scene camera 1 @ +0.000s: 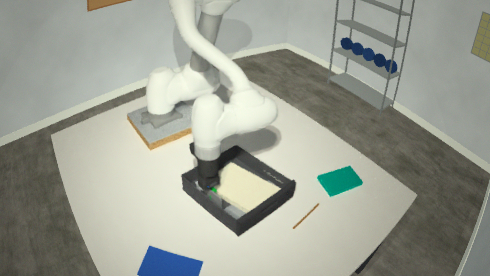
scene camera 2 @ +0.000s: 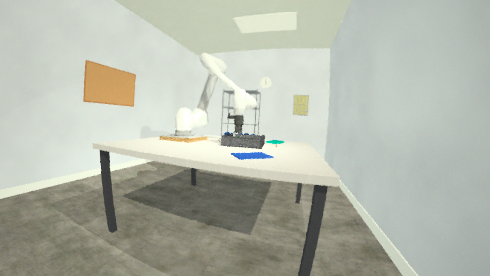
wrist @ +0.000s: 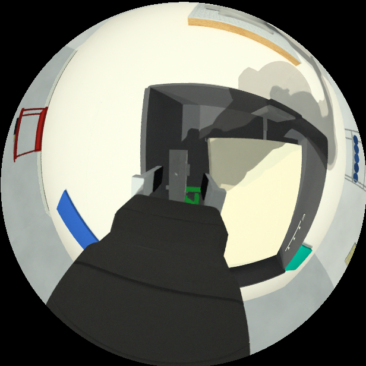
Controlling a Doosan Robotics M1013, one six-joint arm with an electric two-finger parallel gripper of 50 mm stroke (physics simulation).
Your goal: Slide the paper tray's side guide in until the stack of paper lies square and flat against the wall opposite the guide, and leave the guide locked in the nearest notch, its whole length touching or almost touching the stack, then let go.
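Places are measured from the arm's base along level axes (x ahead, y left, z up), in metres.
Where they show: gripper, fingertip midpoint: (scene camera 1: 205, 192); arm's base, link origin: (scene camera 1: 161, 116) (scene camera 2: 183, 135).
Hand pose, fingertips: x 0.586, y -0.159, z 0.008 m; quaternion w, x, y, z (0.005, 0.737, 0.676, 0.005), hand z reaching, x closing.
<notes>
Each offset is from my fingertips to the centre of the thing. "*": to the spot under its first point.
The dark paper tray {0.054 m ahead, 0.115 m left, 0.000 m up} (scene camera 1: 265, 212) (scene camera 2: 243, 142) (wrist: 145, 130) stands on the table. The cream paper stack {0.058 m ahead, 0.135 m left, 0.017 m down} (scene camera 1: 247, 187) (wrist: 265, 200) lies flat in it, towards the wall with white scale marks; whether it touches that wall I cannot tell. The grey side guide {0.025 m ahead, 0.012 m left, 0.004 m down} (scene camera 1: 215, 199) (wrist: 176, 167) stands upright on the other side of the stack, with a gap between them in the wrist view. A green part {* 0.032 m ahead, 0.018 m left, 0.030 m up} (scene camera 1: 214, 189) (wrist: 193, 196) is at the guide's stack side. My gripper (scene camera 1: 209, 186) (scene camera 2: 239, 133) (wrist: 181, 177) is open, its fingers on either side of the guide, holding nothing. The fingertips are partly hidden in the scene views.
A teal block {0.312 m ahead, 0.512 m left, 0.039 m down} (scene camera 1: 340, 181) (scene camera 2: 275, 142) (wrist: 299, 257) and a thin brown stick {0.328 m ahead, 0.234 m left, 0.044 m down} (scene camera 1: 306, 216) lie beyond the tray. A blue sheet {0.195 m ahead, 0.340 m right, 0.044 m down} (scene camera 1: 171, 262) (scene camera 2: 252, 155) (wrist: 75, 220) lies on the guide's side. The arm's base stands on a wood-edged board (scene camera 1: 170, 138) (wrist: 240, 31).
</notes>
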